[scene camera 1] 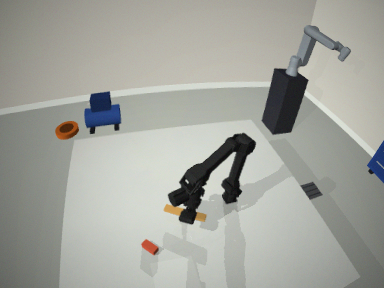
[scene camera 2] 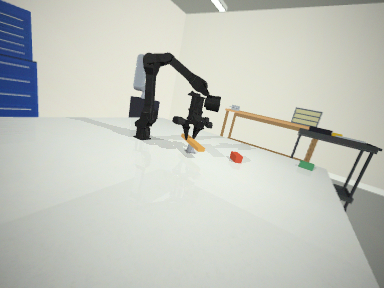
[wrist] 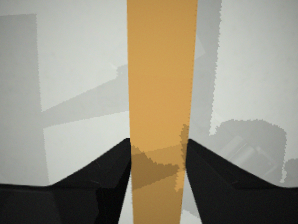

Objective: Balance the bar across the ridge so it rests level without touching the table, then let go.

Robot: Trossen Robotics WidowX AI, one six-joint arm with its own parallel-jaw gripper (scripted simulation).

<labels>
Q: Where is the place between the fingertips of my gripper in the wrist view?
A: At 158, 144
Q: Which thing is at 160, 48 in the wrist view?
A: A bar.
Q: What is my gripper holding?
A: A bar.
</labels>
